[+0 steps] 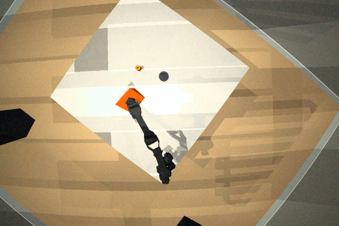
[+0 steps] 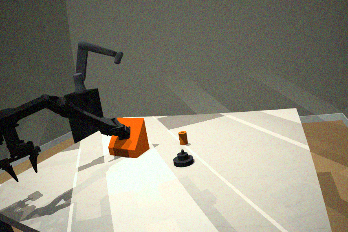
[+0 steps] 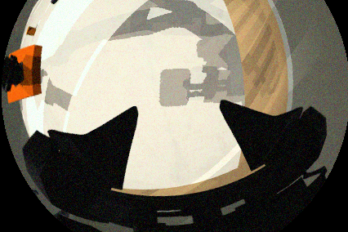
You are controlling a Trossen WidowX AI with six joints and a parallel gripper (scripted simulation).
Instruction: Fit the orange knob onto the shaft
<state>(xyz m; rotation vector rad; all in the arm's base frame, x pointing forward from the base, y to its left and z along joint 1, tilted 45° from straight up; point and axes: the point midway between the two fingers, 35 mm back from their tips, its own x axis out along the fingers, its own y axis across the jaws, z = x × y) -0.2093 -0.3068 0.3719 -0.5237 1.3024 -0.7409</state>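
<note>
My gripper tip is now 46 cm short of the orange knob, 59 cm to the right of it and 5 cm above it. Also, from my gripper tip: round dark pedestal 53 cm ahead, 37 cm to the left, 5 cm below.
</note>
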